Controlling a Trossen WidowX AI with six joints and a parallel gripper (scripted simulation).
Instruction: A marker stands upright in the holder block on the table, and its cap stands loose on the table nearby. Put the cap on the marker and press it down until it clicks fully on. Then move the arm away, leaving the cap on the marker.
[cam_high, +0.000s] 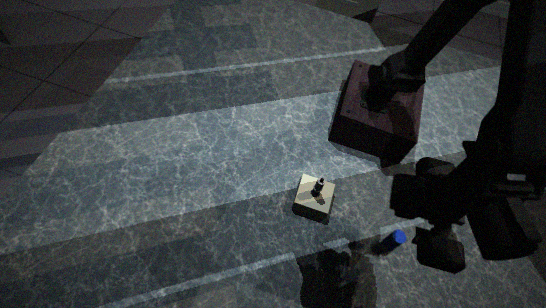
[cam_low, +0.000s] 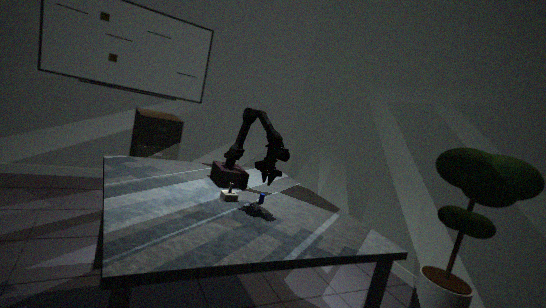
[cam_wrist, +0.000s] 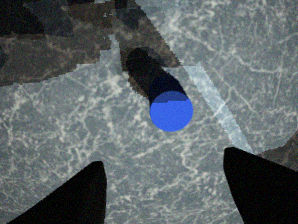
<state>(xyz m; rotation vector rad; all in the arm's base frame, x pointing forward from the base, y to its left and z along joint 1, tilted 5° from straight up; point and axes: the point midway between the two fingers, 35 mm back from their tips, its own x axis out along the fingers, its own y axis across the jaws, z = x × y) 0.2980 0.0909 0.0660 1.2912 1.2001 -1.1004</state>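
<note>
The blue cap lies 1 cm behind my gripper tip and 9 cm below it. Round my gripper tip: holder block: 6 cm behind, 18 cm to the right, 10 cm below.
</note>
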